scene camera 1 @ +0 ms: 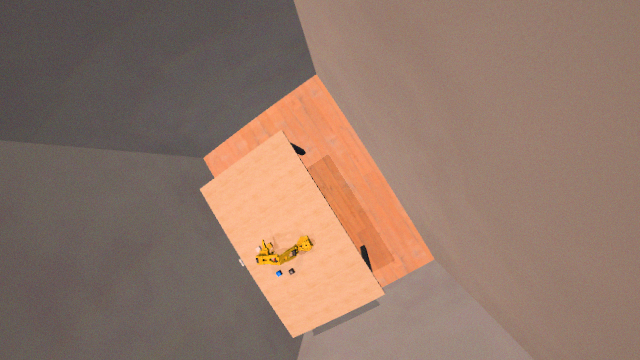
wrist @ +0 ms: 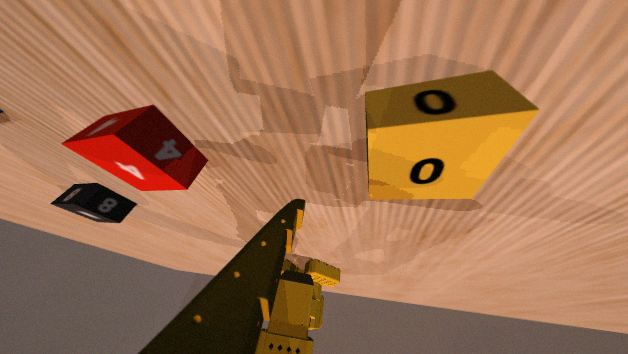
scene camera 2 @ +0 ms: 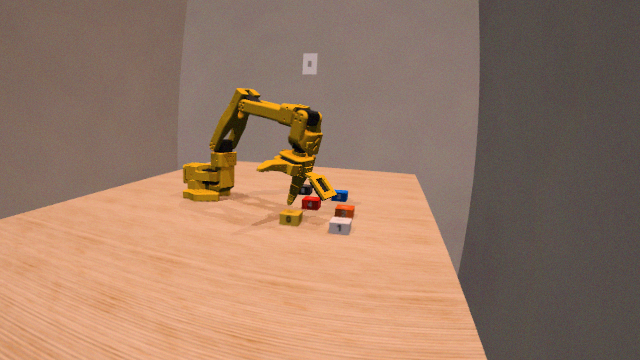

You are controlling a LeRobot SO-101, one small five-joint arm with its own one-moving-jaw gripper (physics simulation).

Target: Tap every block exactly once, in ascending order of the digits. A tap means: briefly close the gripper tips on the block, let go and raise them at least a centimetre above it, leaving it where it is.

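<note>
My gripper is wide open and empty; one notched jaw shows in the wrist view. The jaw's tip is above the table, apart from the blocks, between the yellow block 0 and the red block 4. The white block 1 stands in front of the orange block. The blue block and the black block 8 are farther back in scene view 2. The orange and blue digits are blurred.
The arm's base stands on the wooden table, left of the blocks in scene view 2. The table's right edge runs past the white and orange blocks there. A wall switch is on the wall behind.
</note>
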